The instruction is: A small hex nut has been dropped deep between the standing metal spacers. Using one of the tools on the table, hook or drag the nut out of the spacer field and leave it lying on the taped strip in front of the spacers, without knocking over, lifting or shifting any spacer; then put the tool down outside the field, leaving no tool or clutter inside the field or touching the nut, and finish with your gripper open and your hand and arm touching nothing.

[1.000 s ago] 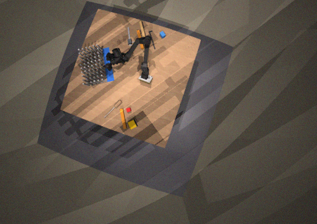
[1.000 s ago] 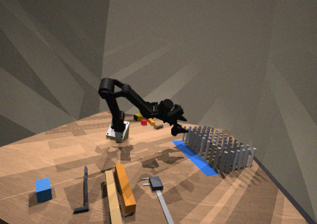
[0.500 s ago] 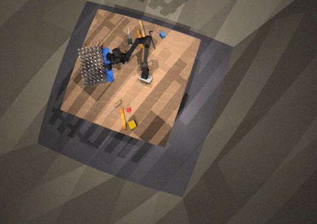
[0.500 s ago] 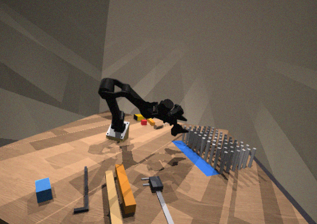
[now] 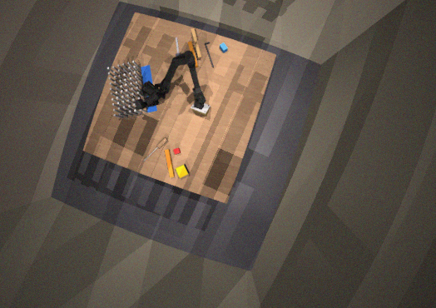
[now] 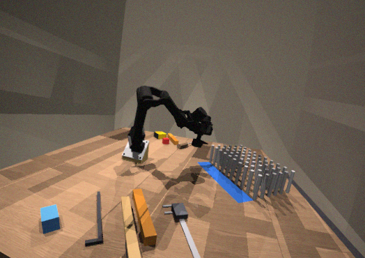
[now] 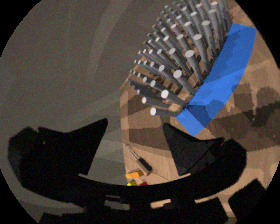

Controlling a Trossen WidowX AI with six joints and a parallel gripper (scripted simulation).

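My gripper tip is now 29 cm to the right of the tan-handled hook tool, 15 cm above it and 14 cm past it. The rest, counted from my gripper tip: yellow block 42 cm behind, 34 cm to the left, 14 cm below; red cube 33 cm behind, 21 cm to the left, 14 cm below; blue taped strip 18 cm to the right, 16 cm below, 9 cm ahead.
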